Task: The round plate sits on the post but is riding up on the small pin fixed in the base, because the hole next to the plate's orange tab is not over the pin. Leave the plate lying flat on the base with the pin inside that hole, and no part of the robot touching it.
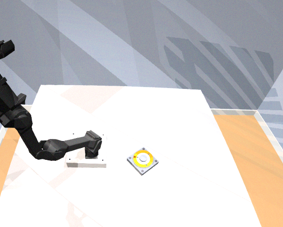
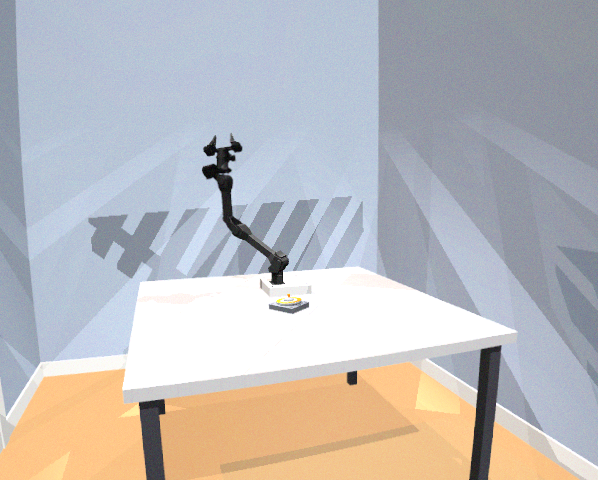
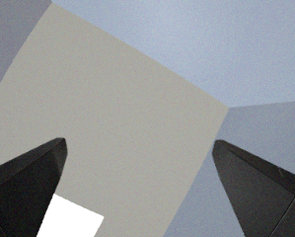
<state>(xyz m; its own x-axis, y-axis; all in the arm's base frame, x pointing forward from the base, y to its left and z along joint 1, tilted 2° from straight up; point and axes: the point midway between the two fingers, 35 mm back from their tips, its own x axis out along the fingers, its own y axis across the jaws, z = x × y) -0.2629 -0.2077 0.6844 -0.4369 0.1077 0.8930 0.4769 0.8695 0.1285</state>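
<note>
Right now the square grey base is 530 mm ahead of my gripper tip, 170 mm to the left of it and 750 mm below it.
</note>
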